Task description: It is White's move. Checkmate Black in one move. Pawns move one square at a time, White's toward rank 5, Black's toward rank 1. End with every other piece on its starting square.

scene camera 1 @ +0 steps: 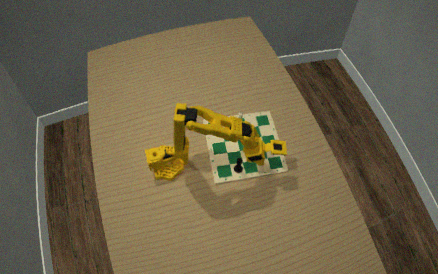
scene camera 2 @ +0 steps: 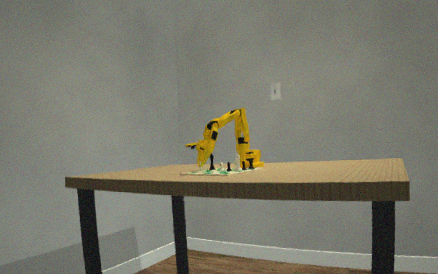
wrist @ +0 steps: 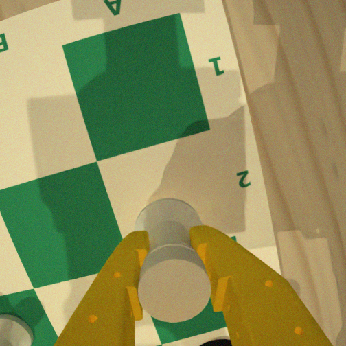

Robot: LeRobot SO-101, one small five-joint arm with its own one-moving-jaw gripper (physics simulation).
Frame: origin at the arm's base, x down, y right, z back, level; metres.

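Seen in the pictures: hand at its tool point: [scene camera 1: 262, 159] [scene camera 2: 201, 165]; arm's base at its link origin: [scene camera 1: 172, 162].
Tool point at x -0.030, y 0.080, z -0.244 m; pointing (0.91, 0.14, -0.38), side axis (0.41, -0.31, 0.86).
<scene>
Offsets run from my tool point to a thing's top centre. Level surfaces: height alone.
My gripper [scene camera 2: 200, 163] [wrist: 169, 237] is shut on a white chess piece with a flat round top [wrist: 174, 290]. Its jaws press on both sides of it. The piece is upright, its base over the pale square A2 in the wrist view; whether it touches the board is unclear. The chessboard [scene camera 1: 214, 172] [scene camera 2: 189, 173] [wrist: 30, 30] is green and cream. A tall black piece @[dz +0.071, dx -0.040, dy -0.002 m] [scene camera 1: 238, 166] [scene camera 2: 212, 162] stands near one board edge. A tall white piece @[dz +0.016, dx -0.040, dy -0.147 m] [scene camera 2: 237, 161], a small white piece @[dz +0.024, dx -0.008, dy -0.072 m] [scene camera 2: 221, 165] and a small black piece @[dz +0.018, dx -0.008, dy -0.106 m] [scene camera 2: 229, 167] stand on the board.
Another white piece [wrist: 11, 332] shows at the lower left of the wrist view, and a black piece [wrist: 215, 343] at its bottom edge. Two more black pieces @[dz +0.050, dx -0.008, dy -0.151 m] [scene camera 2: 244, 165] @[dz +0.091, dx -0.009, dy -0.161 m] [scene camera 2: 251, 163] stand nearer the arm's base. The wooden table @[dx +0.030 m] [scene camera 1: 165, 220] surrounds the board.
</scene>
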